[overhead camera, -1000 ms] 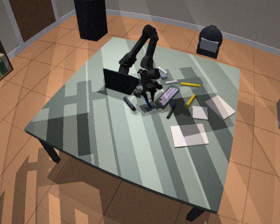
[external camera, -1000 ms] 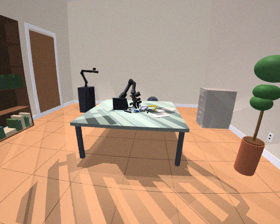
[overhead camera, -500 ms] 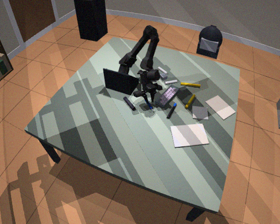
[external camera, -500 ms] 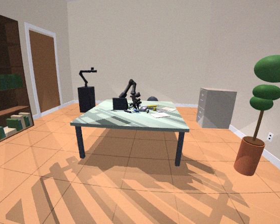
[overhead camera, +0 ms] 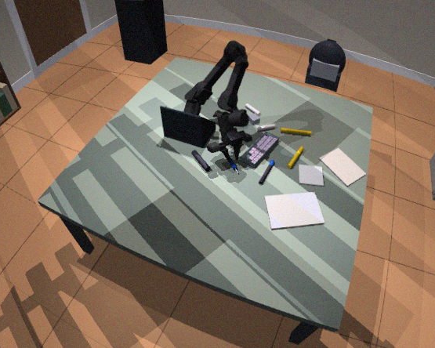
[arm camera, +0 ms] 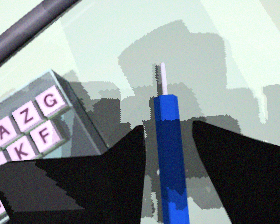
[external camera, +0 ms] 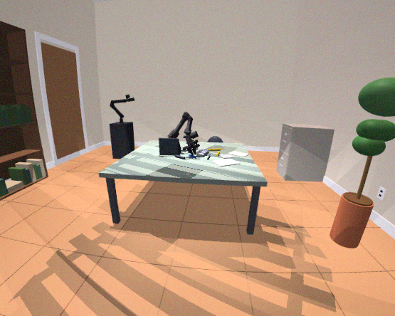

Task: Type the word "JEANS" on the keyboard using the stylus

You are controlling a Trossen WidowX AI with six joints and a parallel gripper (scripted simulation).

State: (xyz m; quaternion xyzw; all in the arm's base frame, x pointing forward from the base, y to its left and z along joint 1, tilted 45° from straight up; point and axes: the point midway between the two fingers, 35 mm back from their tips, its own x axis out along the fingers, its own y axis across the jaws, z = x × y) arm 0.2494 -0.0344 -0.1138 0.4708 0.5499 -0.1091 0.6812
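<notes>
Right now my gripper tip is 1 cm short of the blue stylus, 1 cm to the left of it and 2 cm above it. Round my gripper tip: blue-capped black pen 15 cm ahead, 5 cm to the left, 2 cm below; grey stylus tip 3 cm ahead, 3 cm to the right, 2 cm below.
</notes>
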